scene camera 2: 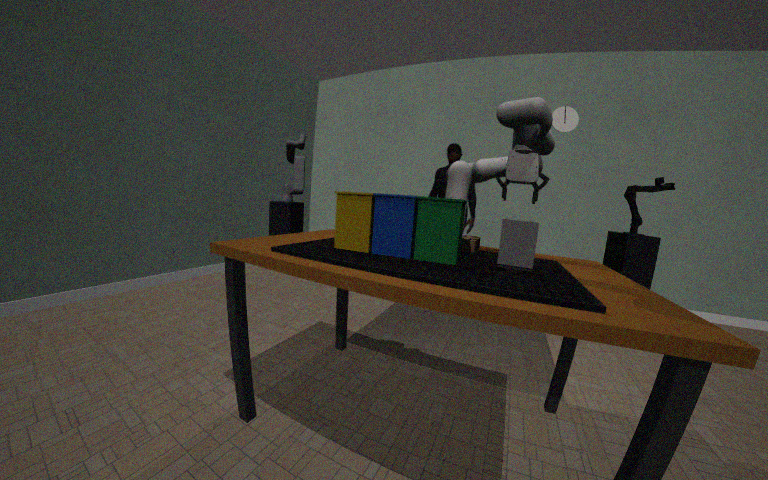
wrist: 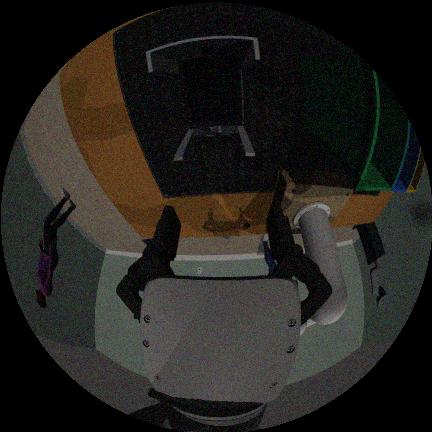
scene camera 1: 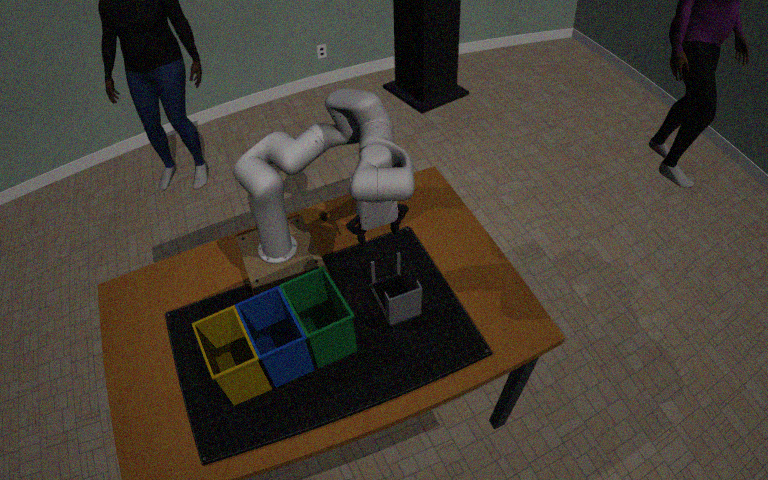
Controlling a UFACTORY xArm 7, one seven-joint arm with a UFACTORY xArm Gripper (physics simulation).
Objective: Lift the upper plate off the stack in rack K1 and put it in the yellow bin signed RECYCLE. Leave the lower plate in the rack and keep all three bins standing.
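Where they show: gripper, fingertip midpoint: (scene camera 2: 518,202) (wrist: 221,212) (scene camera 1: 378,237); arm's base, origin of the base link: (wrist: 311,214) (scene camera 1: 277,249).
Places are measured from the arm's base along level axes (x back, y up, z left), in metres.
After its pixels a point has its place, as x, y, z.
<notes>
The grey rack (scene camera 1: 405,306) @(-0.425, 0.040, 0.169) (scene camera 2: 518,243) @(-0.426, 0.036, 0.171) (wrist: 253,49) @(-0.399, 0.094, 0.131) stands upright on the black mat, with two thin posts on the robot-base side. Its inside is very dark, so the plates cannot be made out, and no K1 sign is readable. The yellow bin (scene camera 1: 244,386) @(-0.382, 0.033, -0.313) (scene camera 2: 353,221) @(-0.383, 0.048, -0.305) (wrist: 413,189) stands upright at the far end of the bin row; its RECYCLE sign is not readable. My gripper (scene camera 1: 378,236) @(-0.266, 0.152, 0.200) (scene camera 2: 519,200) @(-0.266, 0.152, 0.200) (wrist: 221,212) @(-0.266, 0.152, 0.200) is wide open and empty. It points down, above and apart from the rack, on the side of the two posts in scene camera 1's view.
The blue bin (scene camera 1: 289,363) @(-0.398, 0.049, -0.177) (scene camera 2: 392,226) @(-0.398, 0.045, -0.179) and the green bin (scene camera 1: 335,343) @(-0.414, 0.046, -0.046) (scene camera 2: 437,230) @(-0.413, 0.047, -0.049) (wrist: 376,180) @(-0.246, 0.124, -0.039) stand upright beside the yellow bin; the green one is nearest the rack. All stand on the black mat (scene camera 1: 373,382) @(-0.527, -0.043, -0.013) on the wooden table (scene camera 1: 475,226) @(-0.265, -0.056, 0.585). The arm's base is behind the bins.
</notes>
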